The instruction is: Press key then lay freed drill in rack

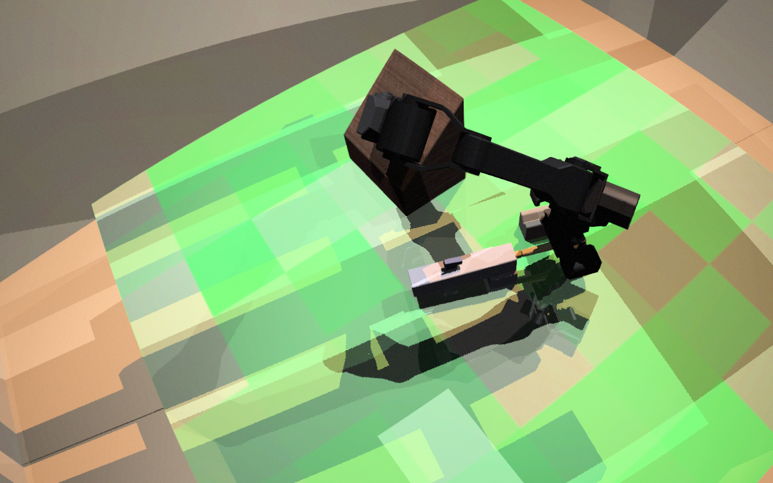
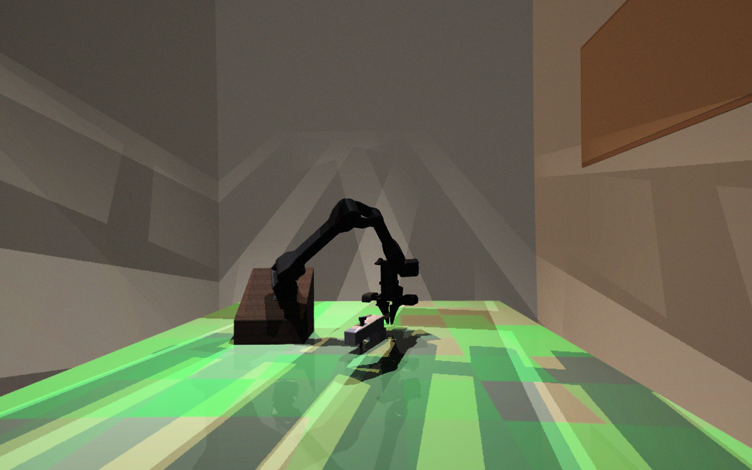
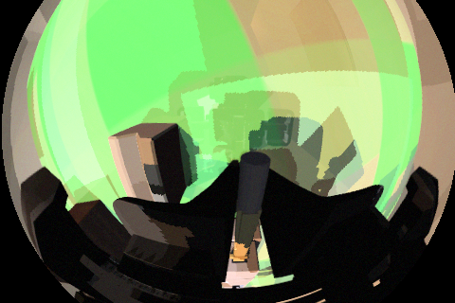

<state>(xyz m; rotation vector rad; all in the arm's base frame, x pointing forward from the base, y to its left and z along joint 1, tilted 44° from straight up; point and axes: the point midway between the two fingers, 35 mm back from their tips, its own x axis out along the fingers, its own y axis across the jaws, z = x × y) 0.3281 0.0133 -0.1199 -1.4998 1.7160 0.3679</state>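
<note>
Right now the drill is 20 mm behind my gripper tip, 40 mm to the right of it and 30 mm above it. Round my gripper tip: dark key: 80 mm behind, 190 mm to the right, 30 mm above; grey block: 70 mm behind, 160 mm to the right, 20 mm above; rack: 70 mm behind, 20 mm to the left.
</note>
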